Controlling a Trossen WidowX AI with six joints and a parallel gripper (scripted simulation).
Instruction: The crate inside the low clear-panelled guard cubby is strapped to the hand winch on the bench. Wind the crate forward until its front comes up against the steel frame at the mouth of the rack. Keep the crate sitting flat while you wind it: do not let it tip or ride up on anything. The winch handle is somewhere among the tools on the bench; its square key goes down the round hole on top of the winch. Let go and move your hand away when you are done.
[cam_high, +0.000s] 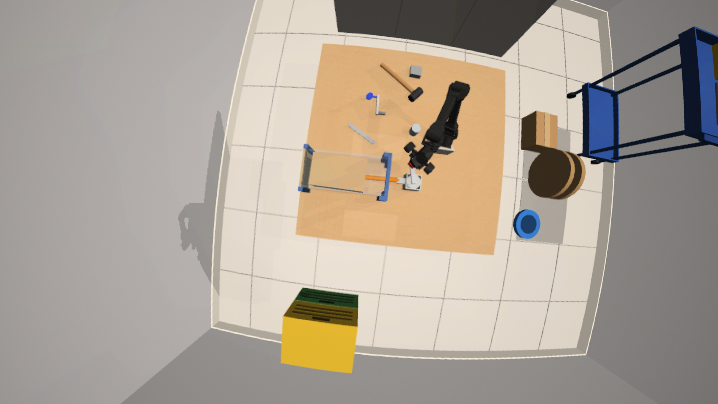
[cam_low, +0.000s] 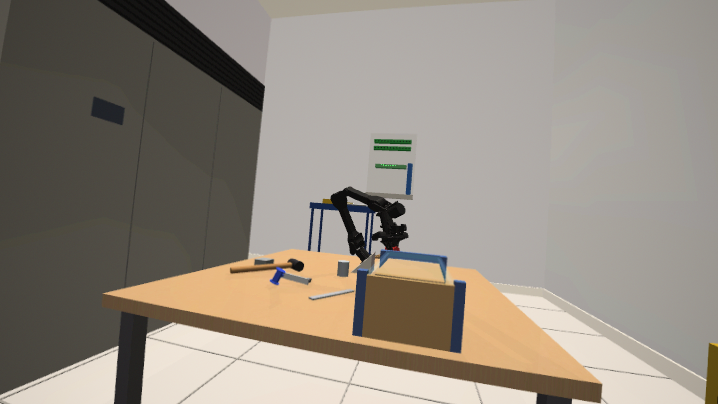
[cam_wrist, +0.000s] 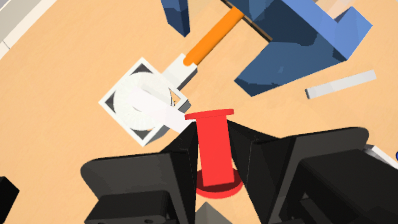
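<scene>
My gripper tip is 20 mm past the red-knobbed crank handle, 20 mm to the right of it and 30 mm above it. Round my gripper tip: blue steel frame 110 mm ahead, 100 mm to the left, 30 mm below; red grip 10 mm behind, 10 mm to the right; hand winch 60 mm behind, 70 mm to the left, 100 mm below.
</scene>
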